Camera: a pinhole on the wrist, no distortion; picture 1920 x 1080 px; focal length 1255.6 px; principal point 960.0 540.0 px. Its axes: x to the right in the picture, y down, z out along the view. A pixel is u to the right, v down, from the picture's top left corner.
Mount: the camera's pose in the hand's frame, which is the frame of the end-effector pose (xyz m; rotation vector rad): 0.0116 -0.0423 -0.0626 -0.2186 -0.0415 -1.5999
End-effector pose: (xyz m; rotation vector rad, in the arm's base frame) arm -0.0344 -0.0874 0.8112 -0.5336 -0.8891 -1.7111
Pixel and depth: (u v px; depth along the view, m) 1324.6 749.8 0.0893
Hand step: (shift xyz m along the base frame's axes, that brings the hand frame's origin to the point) -0.0647 0.0070 0.0272
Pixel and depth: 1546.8 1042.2 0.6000
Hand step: -0.3620 0.2683 0.4958
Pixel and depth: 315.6 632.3 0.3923
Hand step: 0.1549 0.1380 0.3070
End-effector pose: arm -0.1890 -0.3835 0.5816 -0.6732 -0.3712 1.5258
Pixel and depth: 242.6 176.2 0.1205
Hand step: -0.0665 -0.0032 0.0098
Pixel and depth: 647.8 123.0 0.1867
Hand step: -0.1032 -0.0097 0.0748
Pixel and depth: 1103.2 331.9 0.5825
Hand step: -0.3195 0.0716 0.4171
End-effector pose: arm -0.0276 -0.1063 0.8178 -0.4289 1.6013 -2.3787
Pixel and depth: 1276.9 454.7 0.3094
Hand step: 0.0703 -0.2028 0.1570
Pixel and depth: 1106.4 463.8 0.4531
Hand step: 0.1132 -0.3423 0.1621
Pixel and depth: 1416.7 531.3 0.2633
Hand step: 0.0405 -0.1600 0.1666
